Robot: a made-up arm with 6 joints.
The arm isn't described. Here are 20 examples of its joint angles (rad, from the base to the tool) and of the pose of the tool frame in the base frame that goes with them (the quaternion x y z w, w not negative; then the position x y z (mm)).
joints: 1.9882 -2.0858 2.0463 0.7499 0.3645 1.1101
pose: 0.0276 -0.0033 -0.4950 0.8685 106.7 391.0 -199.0
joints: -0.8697 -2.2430 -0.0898 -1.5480 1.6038 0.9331
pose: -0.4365 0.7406 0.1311 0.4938 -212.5 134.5 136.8
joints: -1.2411 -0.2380 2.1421 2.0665 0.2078 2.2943
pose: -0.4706 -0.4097 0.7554 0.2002 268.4 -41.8 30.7
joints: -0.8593 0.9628 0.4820 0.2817 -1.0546 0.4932
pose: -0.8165 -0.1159 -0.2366 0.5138 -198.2 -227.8 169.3
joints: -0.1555 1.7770 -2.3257 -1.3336 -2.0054 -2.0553
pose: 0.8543 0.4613 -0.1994 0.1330 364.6 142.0 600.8
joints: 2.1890 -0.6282 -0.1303 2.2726 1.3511 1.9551
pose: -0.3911 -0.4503 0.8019 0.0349 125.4 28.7 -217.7
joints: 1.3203 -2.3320 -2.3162 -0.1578 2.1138 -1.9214
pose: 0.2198 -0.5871 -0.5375 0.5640 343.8 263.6 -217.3
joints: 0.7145 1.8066 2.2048 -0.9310 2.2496 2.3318
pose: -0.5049 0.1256 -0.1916 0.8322 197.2 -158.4 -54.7
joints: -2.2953 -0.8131 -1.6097 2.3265 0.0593 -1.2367
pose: -0.6963 0.3291 -0.3776 0.5140 -355.3 -69.5 117.3
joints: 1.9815 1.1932 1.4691 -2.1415 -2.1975 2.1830
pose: -0.5155 0.0310 0.4395 0.7349 101.3 -272.0 -317.5
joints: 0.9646 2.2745 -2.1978 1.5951 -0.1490 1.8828
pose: 0.2181 0.3055 -0.7668 0.5207 465.5 298.8 -165.6
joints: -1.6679 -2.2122 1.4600 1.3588 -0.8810 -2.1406
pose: 0.7280 0.1169 -0.2594 0.6238 90.1 421.2 305.3
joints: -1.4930 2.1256 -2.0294 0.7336 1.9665 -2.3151
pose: -0.6525 -0.3494 0.1081 0.6637 -86.2 -80.2 256.6
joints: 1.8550 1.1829 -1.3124 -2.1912 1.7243 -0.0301
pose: 0.4731 0.6751 0.0513 0.5637 120.7 296.7 133.7
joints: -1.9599 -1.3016 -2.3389 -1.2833 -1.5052 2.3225
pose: -0.7955 0.1576 0.5842 0.0315 133.3 -163.6 493.4
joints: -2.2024 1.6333 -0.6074 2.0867 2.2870 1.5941
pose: 0.3308 -0.8465 -0.4090 0.0824 -255.4 63.0 365.1
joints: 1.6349 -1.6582 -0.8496 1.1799 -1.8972 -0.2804
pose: 0.5210 0.3390 0.5406 0.5669 -404.6 -6.5 -38.1
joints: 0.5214 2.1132 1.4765 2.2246 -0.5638 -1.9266
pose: -0.7897 -0.5972 -0.1224 0.0687 276.5 -12.3 411.6
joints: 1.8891 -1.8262 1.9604 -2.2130 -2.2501 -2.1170
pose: 0.1382 0.5744 -0.2588 0.7642 -258.9 497.9 -83.2
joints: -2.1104 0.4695 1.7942 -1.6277 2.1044 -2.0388
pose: -0.4139 -0.7753 0.4447 0.1726 192.6 -24.5 227.9
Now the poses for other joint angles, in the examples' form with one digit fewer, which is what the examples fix.
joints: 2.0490 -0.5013 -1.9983 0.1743 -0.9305 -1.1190
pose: 0.014 -0.860 -0.505 0.078 3 -164 48
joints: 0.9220 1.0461 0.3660 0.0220 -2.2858 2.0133
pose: 0.634 -0.691 -0.167 0.305 262 173 476
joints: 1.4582 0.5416 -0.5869 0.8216 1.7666 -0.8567
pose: 0.315 -0.528 0.788 0.040 172 178 -349
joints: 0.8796 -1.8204 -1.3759 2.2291 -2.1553 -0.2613
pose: 0.469 -0.395 0.787 0.066 -156 204 -356
